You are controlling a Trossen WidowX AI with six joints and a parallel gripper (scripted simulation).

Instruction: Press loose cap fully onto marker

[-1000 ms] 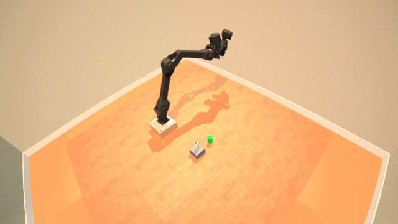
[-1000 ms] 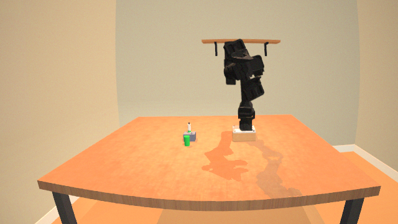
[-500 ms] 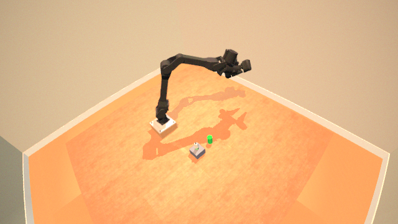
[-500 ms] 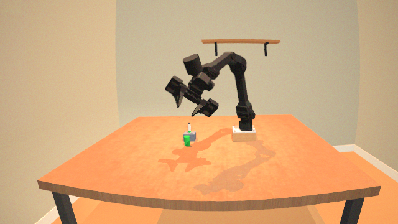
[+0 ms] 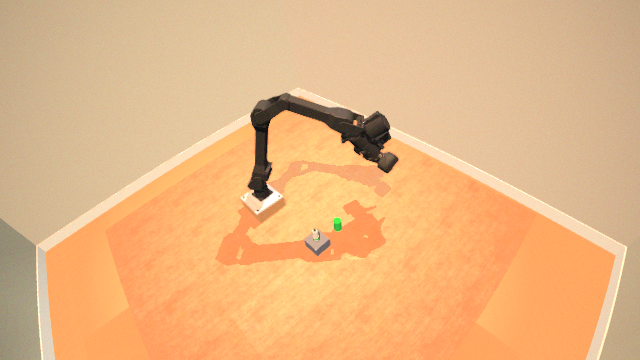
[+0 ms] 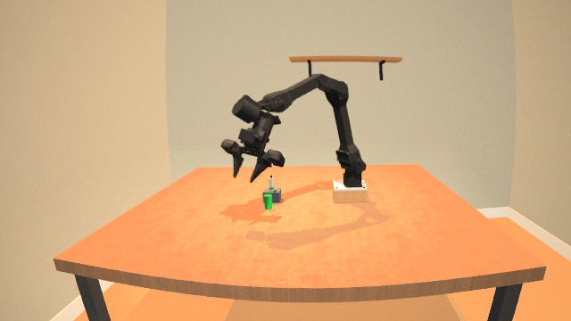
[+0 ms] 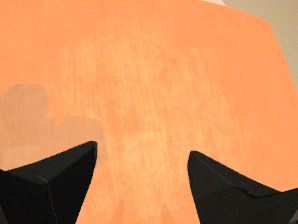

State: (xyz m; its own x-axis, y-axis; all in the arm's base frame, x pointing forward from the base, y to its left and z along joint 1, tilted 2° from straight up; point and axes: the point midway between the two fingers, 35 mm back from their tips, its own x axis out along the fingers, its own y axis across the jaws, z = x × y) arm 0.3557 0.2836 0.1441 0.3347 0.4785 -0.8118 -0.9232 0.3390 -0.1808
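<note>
The green cap is 50 mm behind my gripper tip, 220 mm to the right of it and 130 mm below it. Also, from my gripper tip: holder block (60 mm behind, 320 mm to the right, 140 mm below).
</note>
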